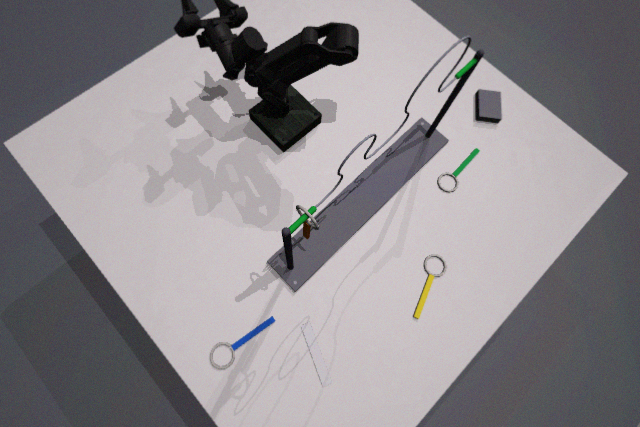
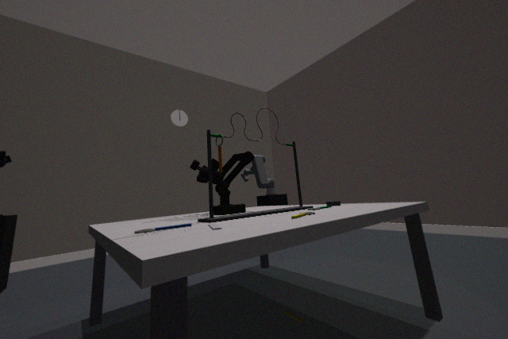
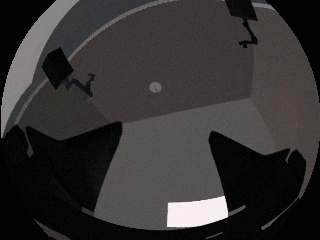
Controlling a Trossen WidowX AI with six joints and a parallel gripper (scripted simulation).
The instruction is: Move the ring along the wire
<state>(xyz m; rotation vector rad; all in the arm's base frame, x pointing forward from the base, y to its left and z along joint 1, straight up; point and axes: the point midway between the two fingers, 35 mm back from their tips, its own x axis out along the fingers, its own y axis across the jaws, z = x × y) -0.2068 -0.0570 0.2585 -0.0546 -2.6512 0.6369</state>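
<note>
Now: gripper tip 62 cm short of the orange-handled ring, 15 cm to the left of it and 2 cm above it. From my gripper tip the other things lie so: green-handled ring: 71 cm ahead, 35 cm to the left, 32 cm below; dark grey block: 62 cm ahead, 59 cm to the left, 31 cm below; blue-handled ring: 70 cm ahead, 42 cm to the right, 32 cm below.
</note>
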